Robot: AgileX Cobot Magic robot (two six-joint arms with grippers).
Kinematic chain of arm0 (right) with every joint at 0, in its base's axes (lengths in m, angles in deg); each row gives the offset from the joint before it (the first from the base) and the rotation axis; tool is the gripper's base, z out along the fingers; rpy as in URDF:
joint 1: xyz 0 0 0.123 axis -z
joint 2: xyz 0 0 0 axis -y
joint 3: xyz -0.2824 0 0.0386 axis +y
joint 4: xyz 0.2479 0 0.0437 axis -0.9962 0 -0.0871
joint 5: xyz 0 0 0 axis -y
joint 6: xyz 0.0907 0 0.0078 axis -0.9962 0 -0.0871
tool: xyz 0 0 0 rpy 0 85 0
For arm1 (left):
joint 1: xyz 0 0 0.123 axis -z
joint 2: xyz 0 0 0 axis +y
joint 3: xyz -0.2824 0 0.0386 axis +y
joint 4: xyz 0.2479 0 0.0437 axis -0.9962 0 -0.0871
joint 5: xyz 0 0 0 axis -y
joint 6: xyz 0.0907 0 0.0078 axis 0.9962 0 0.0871
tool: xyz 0 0 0 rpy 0 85 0
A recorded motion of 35 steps. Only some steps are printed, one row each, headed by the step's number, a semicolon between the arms.
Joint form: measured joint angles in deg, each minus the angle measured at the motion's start. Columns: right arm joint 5, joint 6, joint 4, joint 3, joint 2, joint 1; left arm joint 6, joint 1, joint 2, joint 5, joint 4, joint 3.
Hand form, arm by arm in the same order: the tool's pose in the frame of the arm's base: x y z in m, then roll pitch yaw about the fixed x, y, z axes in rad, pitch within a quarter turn. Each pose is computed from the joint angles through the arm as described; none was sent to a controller.
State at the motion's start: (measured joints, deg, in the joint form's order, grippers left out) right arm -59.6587 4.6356 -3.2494 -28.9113 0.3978 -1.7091; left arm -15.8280 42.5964 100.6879 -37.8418 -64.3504 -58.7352
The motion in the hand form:
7: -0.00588 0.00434 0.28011 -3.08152 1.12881 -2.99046; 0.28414 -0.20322 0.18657 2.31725 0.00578 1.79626
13: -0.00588 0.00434 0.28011 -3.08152 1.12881 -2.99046; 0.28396 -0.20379 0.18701 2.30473 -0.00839 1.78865
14: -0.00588 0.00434 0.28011 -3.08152 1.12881 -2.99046; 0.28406 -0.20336 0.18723 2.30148 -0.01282 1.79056
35: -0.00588 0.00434 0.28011 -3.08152 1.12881 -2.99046; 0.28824 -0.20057 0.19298 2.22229 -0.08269 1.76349
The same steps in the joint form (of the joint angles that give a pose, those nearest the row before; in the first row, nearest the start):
7: 0.00 0.00 -0.04 0.00 0.00 0.00; -0.05 2.27 2.20 -4.87 -1.51 0.00
13: 0.00 0.00 -0.04 0.00 0.00 0.00; -0.05 2.53 2.27 -5.44 -2.43 0.00
14: 0.00 0.00 -0.04 0.00 0.00 0.00; -0.05 2.53 2.27 -5.73 -2.59 0.00
35: 0.00 0.00 -0.04 0.00 0.00 0.00; -0.06 2.53 2.27 -8.30 -8.35 0.00

